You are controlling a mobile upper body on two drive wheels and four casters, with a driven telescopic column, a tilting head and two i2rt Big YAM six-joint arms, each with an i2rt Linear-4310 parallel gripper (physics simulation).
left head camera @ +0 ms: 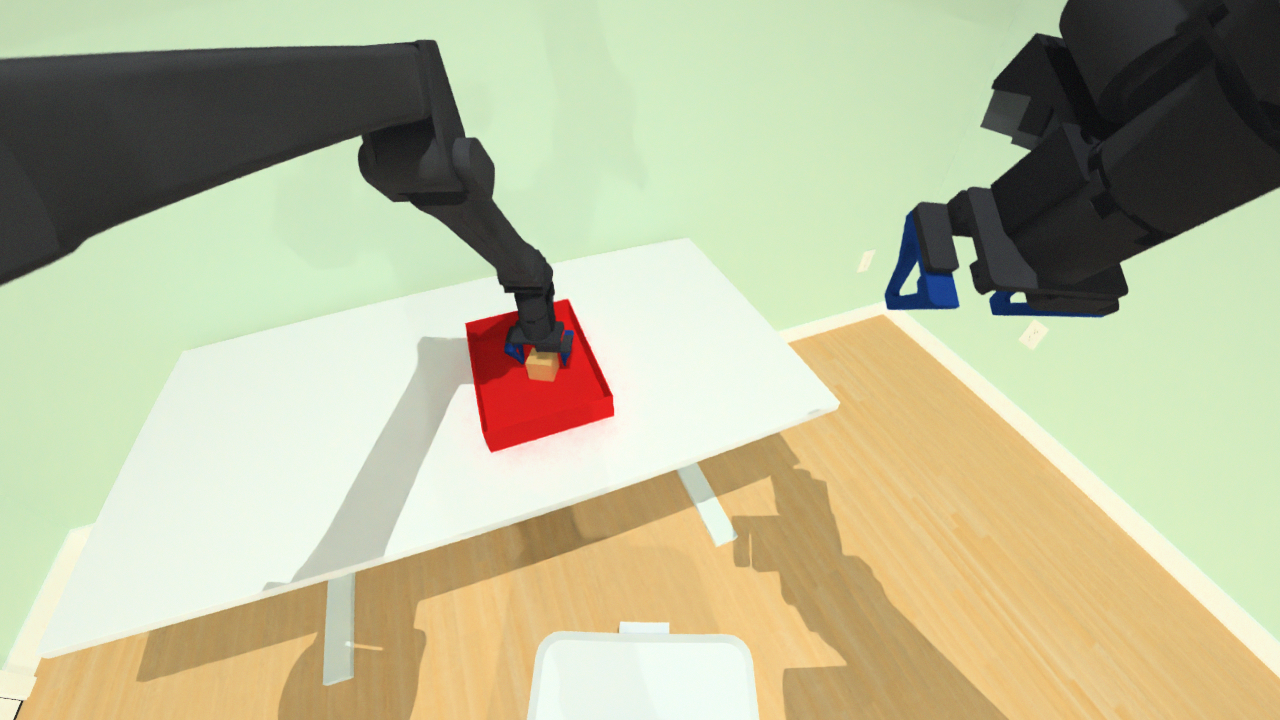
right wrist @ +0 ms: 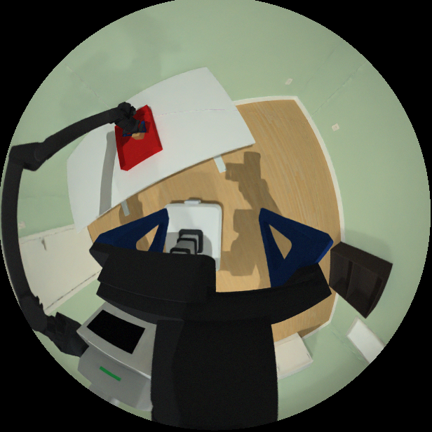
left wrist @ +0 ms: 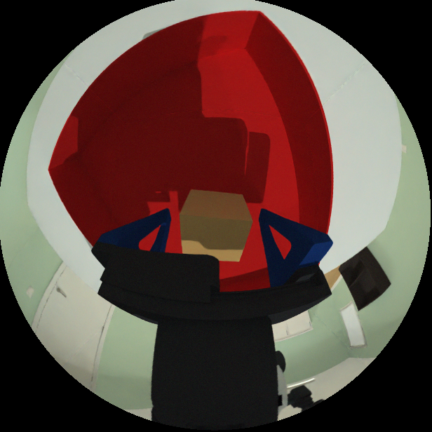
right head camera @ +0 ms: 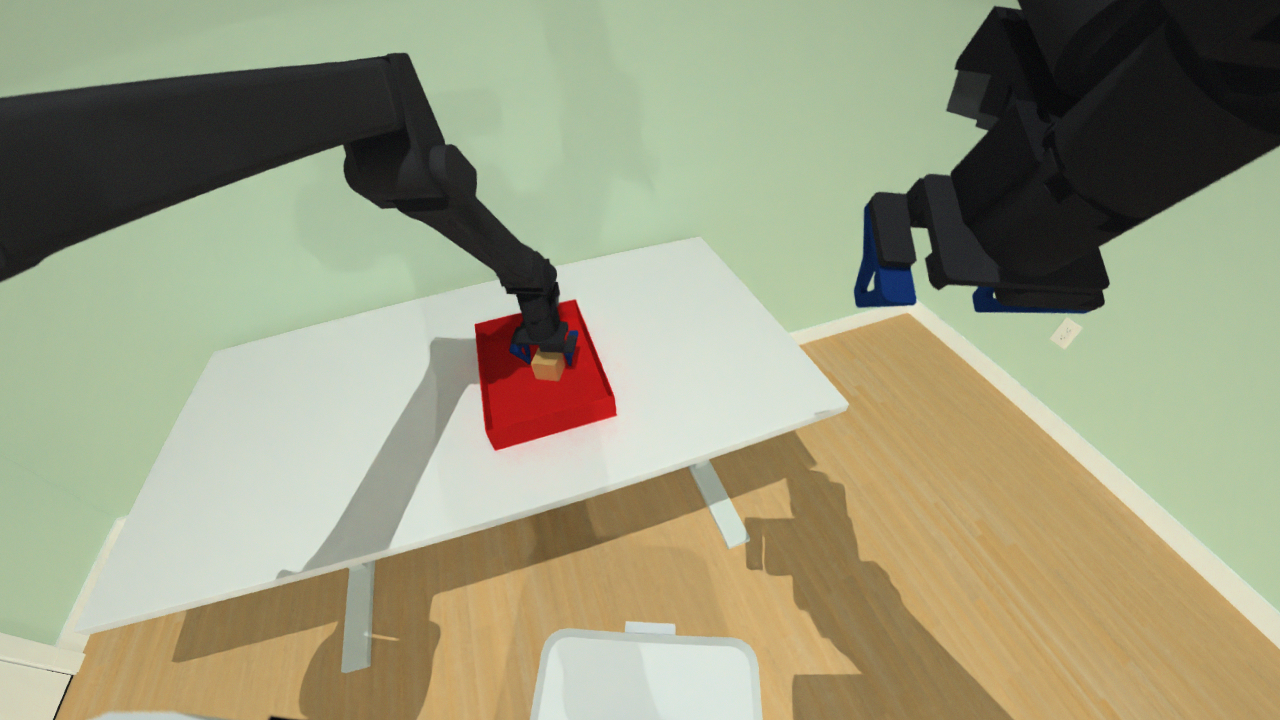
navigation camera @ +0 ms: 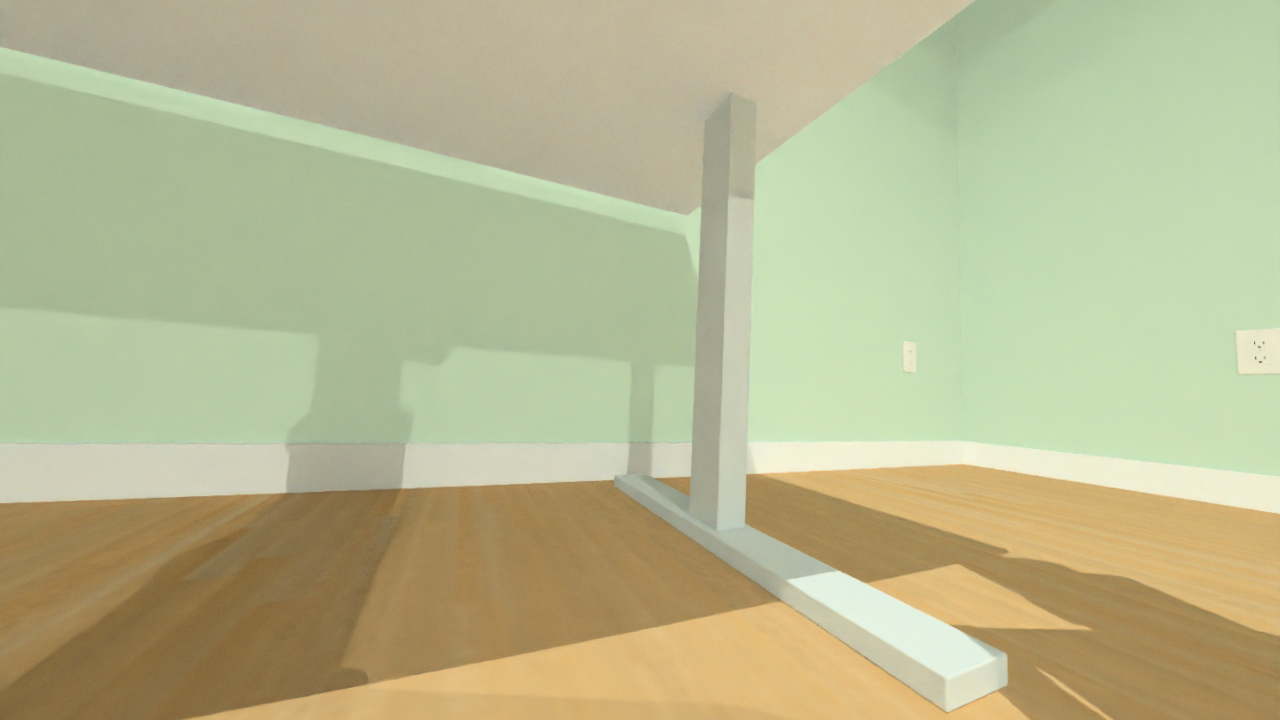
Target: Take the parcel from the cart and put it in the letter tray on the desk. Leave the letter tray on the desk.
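Frame: origin at the left arm's base, x ahead, y right, z down, level; centimetres.
Where they show: left gripper, fingertip midpoint: [left head camera: 544, 363] [right head camera: 550, 362]; right gripper, fingertip midpoint: [left head camera: 941, 304] [right head camera: 917, 301].
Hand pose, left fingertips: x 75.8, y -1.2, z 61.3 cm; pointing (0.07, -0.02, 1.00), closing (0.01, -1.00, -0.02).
After its pixels a point has its place.
The parcel, a small tan box [left head camera: 541, 368] @[x 72.3, y -0.9, z 59.5 cm] [right head camera: 547, 367] @[x 72.3, y -0.6, z 59.1 cm] [left wrist: 216, 225] [right wrist: 138, 135], is inside the red letter tray [left head camera: 550, 425] @[x 58.3, y 3.2, z 60.6 cm] [right head camera: 554, 423] @[x 58.4, y 3.6, z 60.5 cm] [left wrist: 317, 150] [right wrist: 142, 158], which sits on the white desk [left head camera: 295, 402] @[x 63.8, y -58.0, z 63.6 cm] [right head camera: 313, 402] @[x 63.3, y -57.8, z 63.6 cm] [left wrist: 365, 150] [right wrist: 200, 110]. My left gripper [left head camera: 543, 360] @[x 75.8, y -1.2, z 61.3 cm] [right head camera: 548, 359] @[x 75.8, y -1.2, z 61.3 cm] [left wrist: 214, 213] is low in the tray and open, one blue finger on each side of the parcel, with gaps between. The parcel's underside is hidden. My right gripper [left head camera: 975, 306] [right head camera: 948, 304] @[x 35.4, y 44.5, z 12.7 cm] [right wrist: 213, 212] is open and empty, far to the right of the tray. A cart is not identifiable.
The robot's white base [left head camera: 644, 676] @[x 22.4, y 22.6, z 109.6 cm] [right head camera: 648, 676] @[x 22.5, y 22.8, z 109.6 cm] [right wrist: 212, 220] is in front of the desk. A desk leg [navigation camera: 720, 358] @[x 93.4, y 35.7, z 108.2 cm] stands on a long foot [navigation camera: 859, 617]. A dark brown open unit [right wrist: 349, 272] stands by the wall at the right of the right wrist view.
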